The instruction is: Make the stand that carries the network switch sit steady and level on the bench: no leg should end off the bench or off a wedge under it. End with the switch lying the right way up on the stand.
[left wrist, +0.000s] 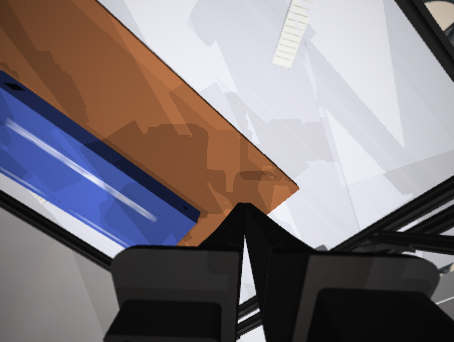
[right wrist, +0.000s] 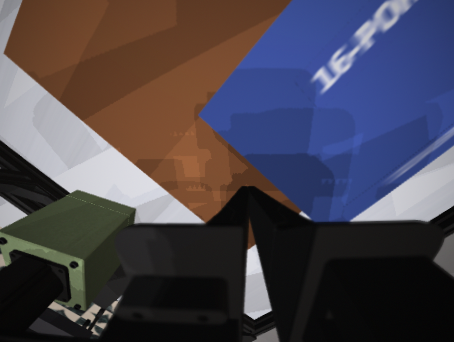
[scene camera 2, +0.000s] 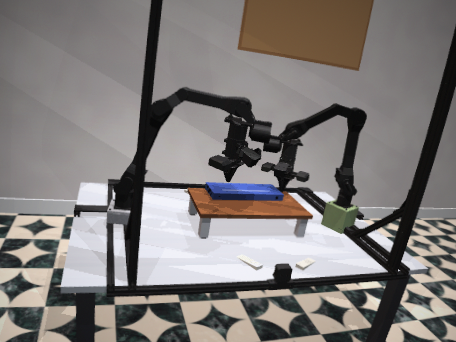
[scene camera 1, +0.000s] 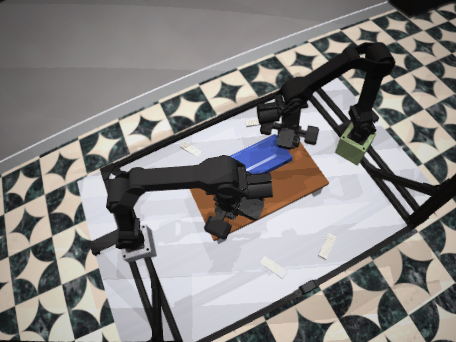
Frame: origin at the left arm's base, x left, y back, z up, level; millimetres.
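Seen in the pictures: left gripper, fingertip midpoint: point(left wrist: 243, 209) point(scene camera 2: 228, 181) point(scene camera 1: 231, 211); right gripper, fingertip midpoint: point(right wrist: 247, 192) point(scene camera 2: 281, 192); left arm's base, origin of the base link: point(scene camera 2: 124, 206) point(scene camera 1: 134, 241); right arm's base, origin of the base link: point(right wrist: 43, 276) point(scene camera 2: 342, 204) point(scene camera 1: 358, 135).
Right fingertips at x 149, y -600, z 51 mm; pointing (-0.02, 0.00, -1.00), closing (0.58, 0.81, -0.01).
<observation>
Pixels of each thing's top centre, then the offset from my right fingertips to it. Level surfaces: height alone.
- brown board, middle of its top: point(left wrist: 118, 146) point(scene camera 1: 256, 181) point(scene camera 2: 249, 201) dx -89, dy +149, dz -16 mm
- blue switch, middle of its top: point(left wrist: 81, 186) point(scene camera 1: 247, 163) point(scene camera 2: 244, 188) dx -27, dy +158, dz +11 mm
- white bench, its level: dz -117 mm
The stand, a brown board point(scene camera 1: 305, 180) point(scene camera 2: 255, 210) point(left wrist: 150, 95) point(right wrist: 125, 85) on grey legs, stands on the bench and looks roughly level; its far right leg is hidden. The blue switch point(scene camera 1: 265, 157) point(scene camera 2: 245, 191) point(left wrist: 100, 175) point(right wrist: 280, 100) lies flat along the board's back, its "16-PORT" lettering facing up. Pale ribbed wedges point(scene camera 1: 190, 149) point(scene camera 1: 252, 122) point(scene camera 1: 273, 267) point(scene camera 1: 327, 246) point(scene camera 2: 249, 261) point(scene camera 2: 305, 263) point(left wrist: 290, 42) lie apart from the stand. My left gripper point(scene camera 2: 228, 179) point(left wrist: 243, 209) is shut and empty above the board's left part. My right gripper point(scene camera 2: 283, 188) point(right wrist: 247, 192) is shut and empty by the switch's right end, near the back right corner.
A green block point(scene camera 1: 356, 143) point(scene camera 2: 340, 216) point(right wrist: 70, 225) carries the right arm's base. A grey block point(scene camera 1: 139, 245) point(scene camera 2: 119, 216) carries the left one. Black frame bars run around the white bench point(scene camera 1: 210, 295) point(scene camera 2: 175, 260), with uprights at both sides in scene camera 2.
</observation>
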